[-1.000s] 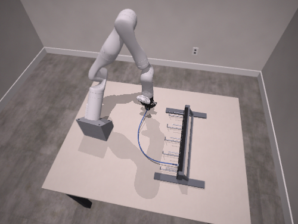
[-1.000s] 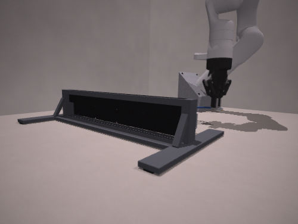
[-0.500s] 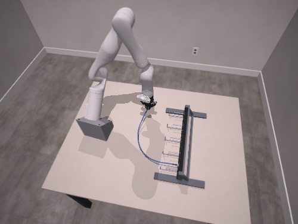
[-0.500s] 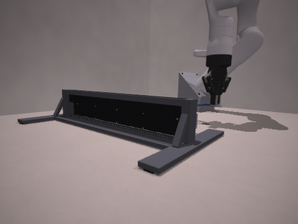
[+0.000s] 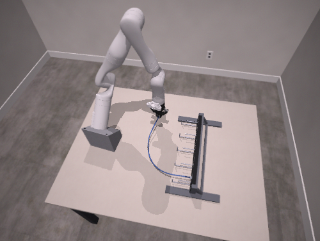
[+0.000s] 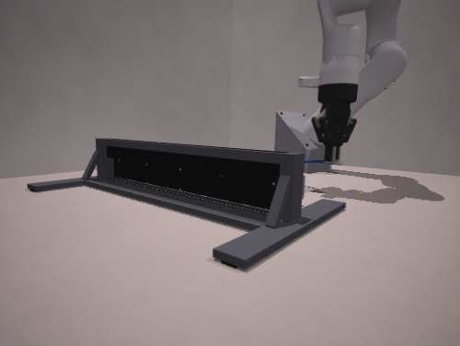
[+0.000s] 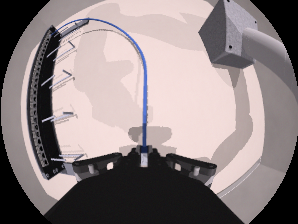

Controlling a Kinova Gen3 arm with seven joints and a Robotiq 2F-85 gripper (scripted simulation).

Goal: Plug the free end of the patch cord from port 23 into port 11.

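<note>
The plug is 10 mm to the left of my hand and 10 mm below it.
</note>
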